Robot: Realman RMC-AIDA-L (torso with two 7-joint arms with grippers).
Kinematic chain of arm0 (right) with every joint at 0, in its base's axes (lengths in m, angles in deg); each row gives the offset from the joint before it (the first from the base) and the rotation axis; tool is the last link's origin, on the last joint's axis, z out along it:
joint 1: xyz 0 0 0.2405 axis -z
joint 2: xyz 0 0 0 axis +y
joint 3: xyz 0 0 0.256 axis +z
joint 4: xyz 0 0 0 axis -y
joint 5: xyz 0 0 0.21 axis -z
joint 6: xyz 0 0 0 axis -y
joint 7: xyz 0 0 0.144 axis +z
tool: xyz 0 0 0
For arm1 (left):
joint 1: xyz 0 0 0.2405 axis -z
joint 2: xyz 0 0 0 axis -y
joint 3: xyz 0 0 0.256 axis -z
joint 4: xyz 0 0 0 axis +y
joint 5: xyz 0 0 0.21 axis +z
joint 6: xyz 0 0 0 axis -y
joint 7: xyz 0 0 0.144 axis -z
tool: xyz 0 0 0
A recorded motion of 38 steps. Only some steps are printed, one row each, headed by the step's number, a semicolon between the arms.
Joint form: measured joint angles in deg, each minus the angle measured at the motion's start. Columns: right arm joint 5, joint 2, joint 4, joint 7, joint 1, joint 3, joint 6; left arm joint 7, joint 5, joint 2, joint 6, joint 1, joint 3, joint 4.
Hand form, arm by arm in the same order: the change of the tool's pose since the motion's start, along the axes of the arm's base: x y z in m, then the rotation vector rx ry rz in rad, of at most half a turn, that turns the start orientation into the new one. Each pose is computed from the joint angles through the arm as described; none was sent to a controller.
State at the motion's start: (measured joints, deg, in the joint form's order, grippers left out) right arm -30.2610 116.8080 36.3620 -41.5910 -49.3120 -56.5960 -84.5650; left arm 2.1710 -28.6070 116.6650 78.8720 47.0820 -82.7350 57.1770
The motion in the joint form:
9: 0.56 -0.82 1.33 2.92 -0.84 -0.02 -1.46; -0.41 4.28 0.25 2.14 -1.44 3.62 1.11
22: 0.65 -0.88 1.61 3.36 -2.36 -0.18 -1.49; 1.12 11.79 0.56 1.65 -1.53 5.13 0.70
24: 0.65 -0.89 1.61 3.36 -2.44 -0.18 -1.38; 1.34 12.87 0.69 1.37 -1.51 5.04 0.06
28: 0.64 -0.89 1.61 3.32 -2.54 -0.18 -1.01; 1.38 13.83 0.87 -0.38 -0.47 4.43 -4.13
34: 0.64 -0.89 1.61 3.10 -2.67 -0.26 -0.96; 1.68 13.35 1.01 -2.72 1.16 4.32 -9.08
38: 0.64 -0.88 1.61 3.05 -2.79 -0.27 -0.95; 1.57 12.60 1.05 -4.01 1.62 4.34 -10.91
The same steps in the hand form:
9: -0.0056 0.0061 0.0098 0.0166 -0.0185 -0.0237; -0.0154 -0.0015 0.0139 0.0288 0.0353 0.0435
22: -0.0161 0.0127 0.0109 0.0211 -0.0228 0.0004; -0.0307 0.0033 0.0261 0.0898 0.1348 0.0661
24: -0.0166 0.0133 0.0110 0.0231 -0.0231 0.0024; -0.0343 0.0030 0.0257 0.0918 0.1528 0.0718
28: -0.0172 0.0146 0.0110 0.0290 -0.0235 0.0069; -0.0432 0.0025 0.0177 0.0729 0.1822 0.0864
34: -0.0180 0.0152 0.0109 0.0278 -0.0245 0.0137; -0.0487 0.0031 0.0076 0.0585 0.1827 0.1066
38: -0.0189 0.0156 0.0108 0.0275 -0.0245 0.0167; -0.0506 0.0034 0.0031 0.0553 0.1720 0.1116

